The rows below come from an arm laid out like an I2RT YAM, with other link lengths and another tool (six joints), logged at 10 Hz.
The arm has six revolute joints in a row. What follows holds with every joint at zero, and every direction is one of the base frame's. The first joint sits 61.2 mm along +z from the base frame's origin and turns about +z. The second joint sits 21.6 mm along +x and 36.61 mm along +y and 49.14 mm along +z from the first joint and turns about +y. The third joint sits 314.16 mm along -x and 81.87 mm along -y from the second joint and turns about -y. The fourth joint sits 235.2 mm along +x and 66.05 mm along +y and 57.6 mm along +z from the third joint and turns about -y. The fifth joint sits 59.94 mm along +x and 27.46 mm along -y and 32.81 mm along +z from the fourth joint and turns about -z. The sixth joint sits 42.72 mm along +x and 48.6 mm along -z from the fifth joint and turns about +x. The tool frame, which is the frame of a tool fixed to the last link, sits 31 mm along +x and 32 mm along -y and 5 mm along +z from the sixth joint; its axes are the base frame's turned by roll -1.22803, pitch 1.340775 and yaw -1.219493 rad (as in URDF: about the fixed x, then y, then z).
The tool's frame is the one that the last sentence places.
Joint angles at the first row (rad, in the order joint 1, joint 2, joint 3, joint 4, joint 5, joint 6):
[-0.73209 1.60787 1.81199 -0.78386 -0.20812 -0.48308]
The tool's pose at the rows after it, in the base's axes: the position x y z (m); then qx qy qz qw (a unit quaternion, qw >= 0):
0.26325 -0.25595 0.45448 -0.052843 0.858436 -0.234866 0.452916
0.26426 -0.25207 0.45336 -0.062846 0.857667 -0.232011 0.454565
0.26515 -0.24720 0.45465 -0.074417 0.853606 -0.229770 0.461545
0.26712 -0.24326 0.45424 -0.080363 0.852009 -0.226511 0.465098
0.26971 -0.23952 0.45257 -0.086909 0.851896 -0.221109 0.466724
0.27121 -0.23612 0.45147 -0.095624 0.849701 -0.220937 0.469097
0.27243 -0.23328 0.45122 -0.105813 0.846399 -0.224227 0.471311
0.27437 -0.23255 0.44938 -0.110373 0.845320 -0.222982 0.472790
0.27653 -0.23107 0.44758 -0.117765 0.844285 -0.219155 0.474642
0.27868 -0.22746 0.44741 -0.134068 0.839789 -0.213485 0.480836
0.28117 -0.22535 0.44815 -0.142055 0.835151 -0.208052 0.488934
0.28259 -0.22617 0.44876 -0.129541 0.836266 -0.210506 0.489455
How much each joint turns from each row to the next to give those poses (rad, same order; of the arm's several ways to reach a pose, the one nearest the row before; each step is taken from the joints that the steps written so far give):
[0.00340 -0.00821 -0.01447 0.00304 -0.01379 -0.00882]
[0.00733 -0.00851 -0.01455 0.00532 -0.00876 -0.01114]
[0.00795 -0.01160 -0.01226 0.01108 -0.01524 -0.00926]
[0.01072 -0.00586 -0.00950 0.00699 -0.00509 -0.00005]
[0.01122 -0.00306 -0.00897 0.00266 -0.00586 -0.00152]
[0.00864 -0.00753 -0.01592 0.01318 -0.00380 -0.00879]
[0.00717 -0.00754 -0.01478 0.01607 -0.00161 -0.01417]
[0.00374 -0.00004 -0.00940 0.01066 -0.00455 -0.00428]
[0.00421 0.00006 -0.00779 0.00615 -0.01073 -0.00755]
[0.00483 -0.00452 -0.00889 0.00790 -0.02639 -0.01866]
[0.00417 -0.00035 -0.00194 0.01033 -0.02125 -0.00217]
[0.00634 0.00457 0.00612 0.00555 0.02006 0.02555]

